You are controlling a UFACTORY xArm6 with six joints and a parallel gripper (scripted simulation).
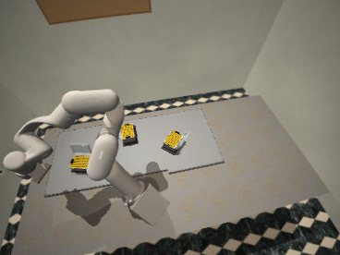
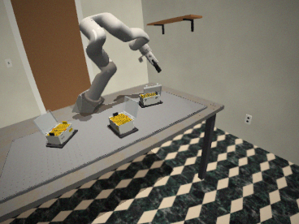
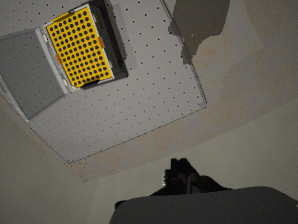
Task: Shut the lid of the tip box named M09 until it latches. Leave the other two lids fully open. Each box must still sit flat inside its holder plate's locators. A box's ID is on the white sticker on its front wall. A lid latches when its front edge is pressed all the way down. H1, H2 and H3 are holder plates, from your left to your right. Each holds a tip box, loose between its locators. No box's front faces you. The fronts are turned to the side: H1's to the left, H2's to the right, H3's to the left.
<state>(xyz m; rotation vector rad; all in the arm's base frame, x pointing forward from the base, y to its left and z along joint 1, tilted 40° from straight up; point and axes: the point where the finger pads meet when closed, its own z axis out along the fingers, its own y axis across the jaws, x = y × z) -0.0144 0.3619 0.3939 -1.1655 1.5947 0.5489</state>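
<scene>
Right now the lid is 180 mm ahead of my hand, 130 mm to the right of it and 100 mm below it. The rest, counted from my hand: tip box 130 mm ahead, 130 mm to the right, 140 mm below.
</scene>
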